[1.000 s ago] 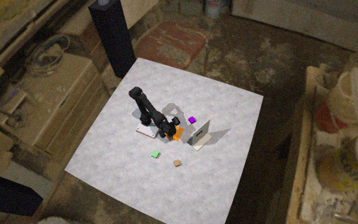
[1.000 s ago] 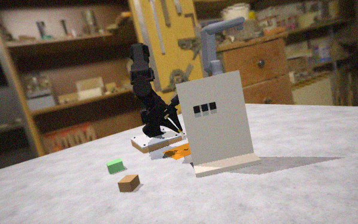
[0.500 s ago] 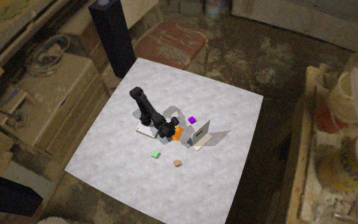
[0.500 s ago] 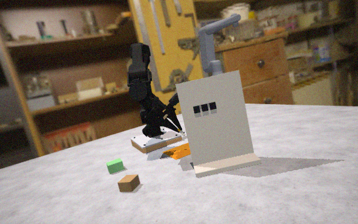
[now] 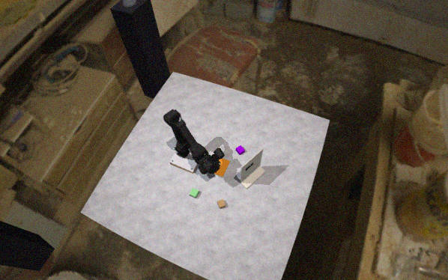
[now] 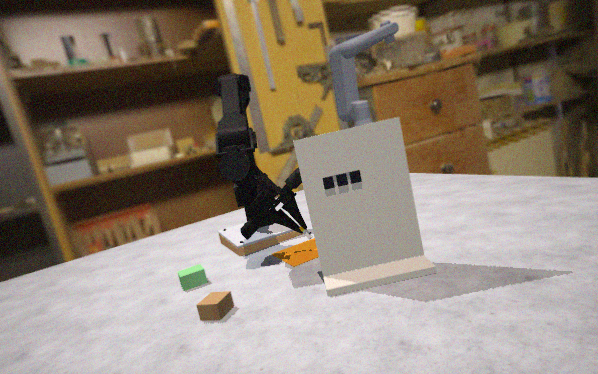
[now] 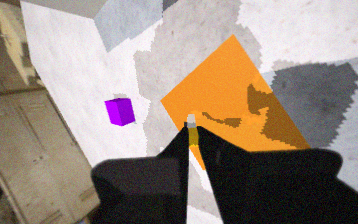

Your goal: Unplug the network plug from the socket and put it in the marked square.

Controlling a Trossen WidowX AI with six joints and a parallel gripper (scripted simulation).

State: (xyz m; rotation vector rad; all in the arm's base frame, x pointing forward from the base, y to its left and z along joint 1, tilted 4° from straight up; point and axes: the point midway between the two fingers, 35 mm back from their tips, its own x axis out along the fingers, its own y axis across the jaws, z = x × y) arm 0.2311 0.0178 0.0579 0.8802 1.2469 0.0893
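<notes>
The orange marked square is 40 mm below my gripper tip and 10 mm behind it. From my gripper tip the other things lie so: yellow network plug (right at my gripper tip); purple cube (160 mm to the left, 80 mm ahead, 30 mm below); grey panel (210 mm ahead, 60 mm above, 20 mm to the left).
</notes>
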